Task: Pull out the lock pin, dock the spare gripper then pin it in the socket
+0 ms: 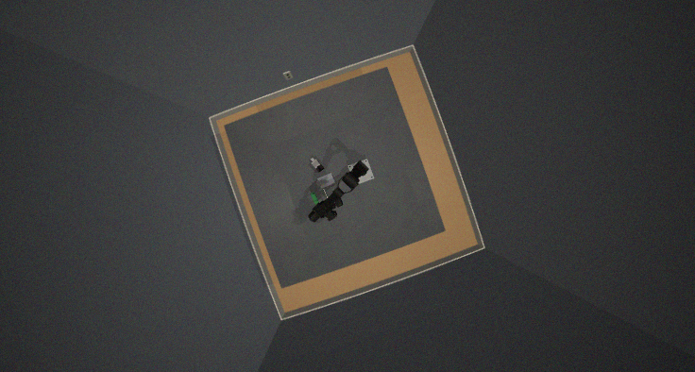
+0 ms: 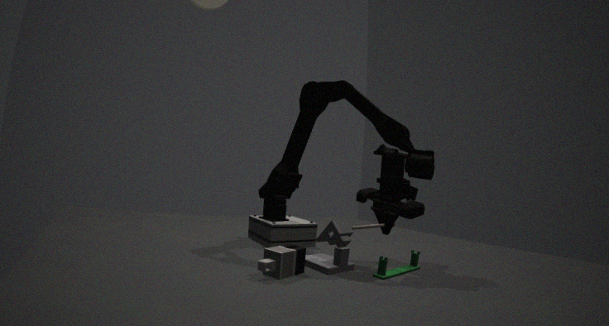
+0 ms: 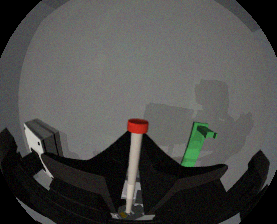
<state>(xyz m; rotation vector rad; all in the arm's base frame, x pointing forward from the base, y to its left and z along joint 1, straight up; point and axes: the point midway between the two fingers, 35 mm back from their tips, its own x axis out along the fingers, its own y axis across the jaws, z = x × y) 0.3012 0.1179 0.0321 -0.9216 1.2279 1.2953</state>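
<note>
Now: the green pin cradle 10 cm ahead of my gripper tip, 8 cm to the right of it and 5 cm below it. Round my gripper tip: spare gripper (30 cm to the right, 4 cm below, 4 cm behind); grey mount socket (17 cm to the right, 2 cm behind, 1 cm below).
</note>
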